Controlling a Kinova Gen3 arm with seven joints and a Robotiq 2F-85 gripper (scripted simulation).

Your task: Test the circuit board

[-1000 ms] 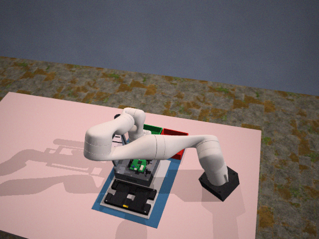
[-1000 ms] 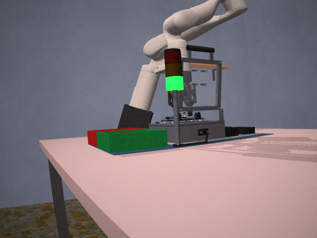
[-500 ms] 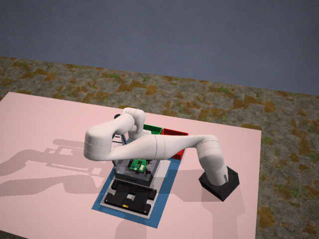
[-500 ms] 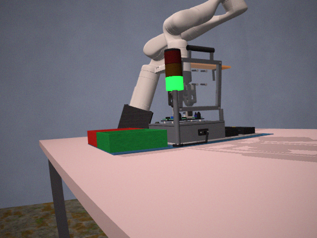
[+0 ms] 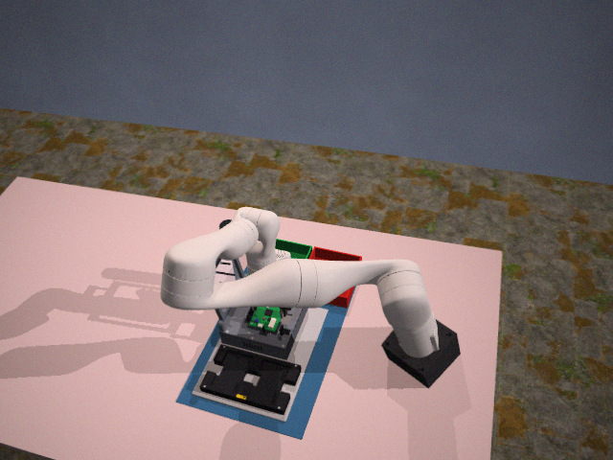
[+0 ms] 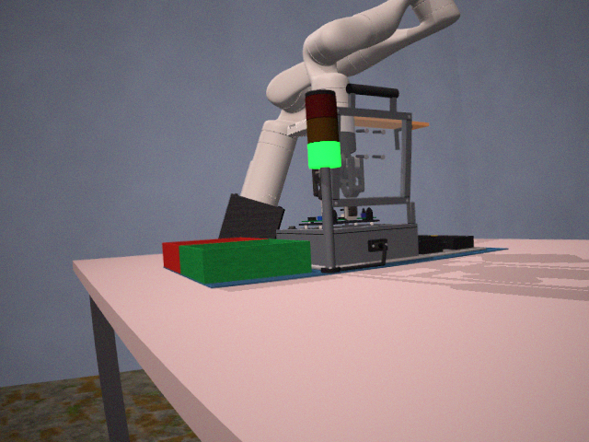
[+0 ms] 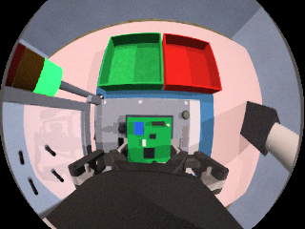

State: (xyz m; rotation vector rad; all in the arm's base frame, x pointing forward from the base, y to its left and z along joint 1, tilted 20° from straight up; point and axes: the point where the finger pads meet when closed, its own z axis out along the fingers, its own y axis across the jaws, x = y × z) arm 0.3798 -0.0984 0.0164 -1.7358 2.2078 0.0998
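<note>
Right now the green circuit board is 10 mm below my hand. Round my hand: tester lid (110 mm ahead, 100 mm above, 20 mm to the right); green bin (210 mm to the right, 70 mm below); red bin (170 mm to the right, 140 mm behind, 70 mm below).
</note>
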